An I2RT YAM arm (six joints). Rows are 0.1 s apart.
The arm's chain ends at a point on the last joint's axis. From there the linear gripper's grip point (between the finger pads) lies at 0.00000 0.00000 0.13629 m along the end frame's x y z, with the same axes.
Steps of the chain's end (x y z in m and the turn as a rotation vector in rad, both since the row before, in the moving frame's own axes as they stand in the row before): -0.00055, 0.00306, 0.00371, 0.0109, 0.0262, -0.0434; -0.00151, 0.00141, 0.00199, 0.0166, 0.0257, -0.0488; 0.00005, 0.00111, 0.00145, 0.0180, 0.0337, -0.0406; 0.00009, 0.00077, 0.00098, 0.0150, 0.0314, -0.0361; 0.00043, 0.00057, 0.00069, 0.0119, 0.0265, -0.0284
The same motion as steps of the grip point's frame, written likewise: 0.00299, 0.00150, 0.00366, 0.0109, 0.0262, -0.0434; 0.00194, -0.00094, 0.00193, 0.0166, 0.0257, -0.0488; 0.00459, -0.00144, 0.00135, 0.0180, 0.0337, -0.0406; 0.00433, -0.00135, 0.00090, 0.0150, 0.0314, -0.0361; 0.00402, -0.00110, 0.00063, 0.0119, 0.0265, -0.0284
